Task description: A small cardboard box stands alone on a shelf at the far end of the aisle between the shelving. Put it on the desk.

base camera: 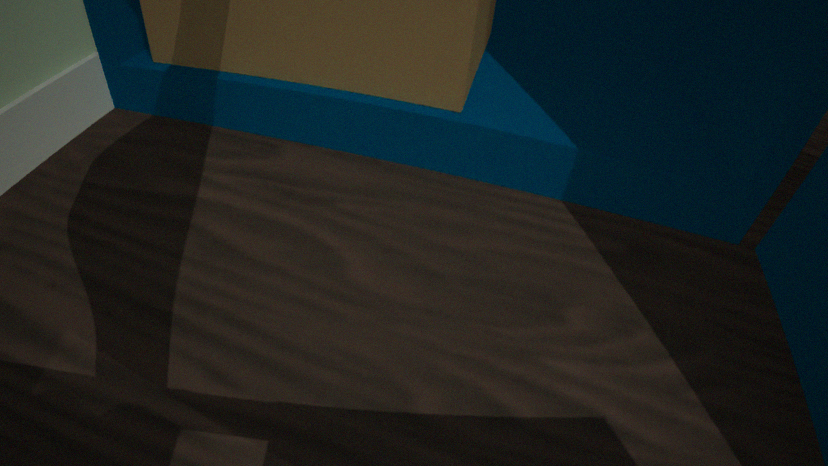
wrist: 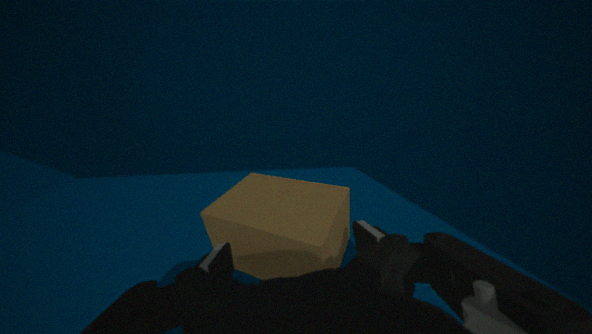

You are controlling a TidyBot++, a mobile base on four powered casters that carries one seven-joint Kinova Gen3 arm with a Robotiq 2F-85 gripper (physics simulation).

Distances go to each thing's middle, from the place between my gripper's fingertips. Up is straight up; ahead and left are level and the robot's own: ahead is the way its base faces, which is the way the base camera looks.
Right now my hand is 2 cm short of the small tan cardboard box (wrist: 277,227) and 1 cm to the right of it.
